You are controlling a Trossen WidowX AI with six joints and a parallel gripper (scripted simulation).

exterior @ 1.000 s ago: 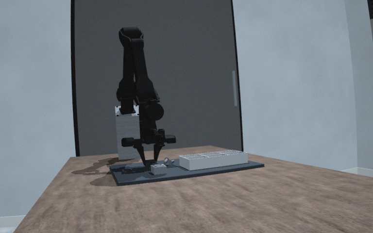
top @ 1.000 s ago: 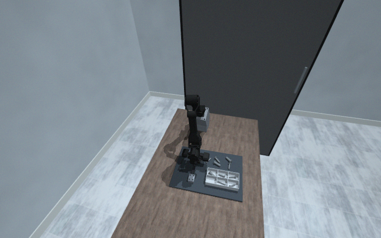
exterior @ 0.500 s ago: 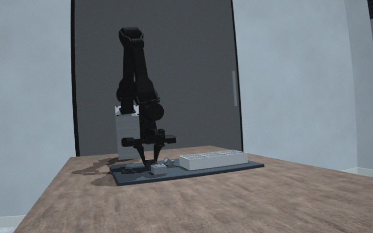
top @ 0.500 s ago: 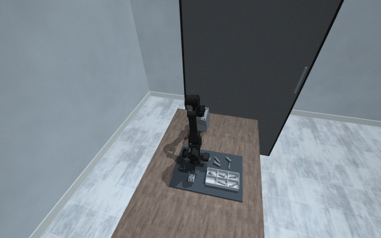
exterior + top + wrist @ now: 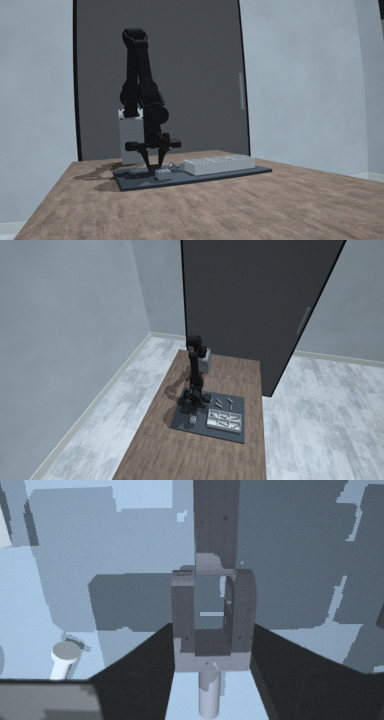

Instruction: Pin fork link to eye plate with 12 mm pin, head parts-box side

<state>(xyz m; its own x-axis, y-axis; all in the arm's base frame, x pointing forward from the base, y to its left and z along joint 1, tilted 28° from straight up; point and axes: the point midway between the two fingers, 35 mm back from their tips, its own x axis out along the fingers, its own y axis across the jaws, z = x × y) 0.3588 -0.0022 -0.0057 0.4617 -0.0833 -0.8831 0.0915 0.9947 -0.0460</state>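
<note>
Right now the dark eye plate is 6 cm ahead of my hand, 3 cm below it and 1 cm to the right of it. The rest, counted from my hand: light grey mounting block (13 cm ahead, 2 cm below, 1 cm to the right); dark mat (9 cm to the left, 5 cm below, 5 cm ahead); thin dark rod (10 cm to the right, 6 cm ahead, 4 cm below).
</note>
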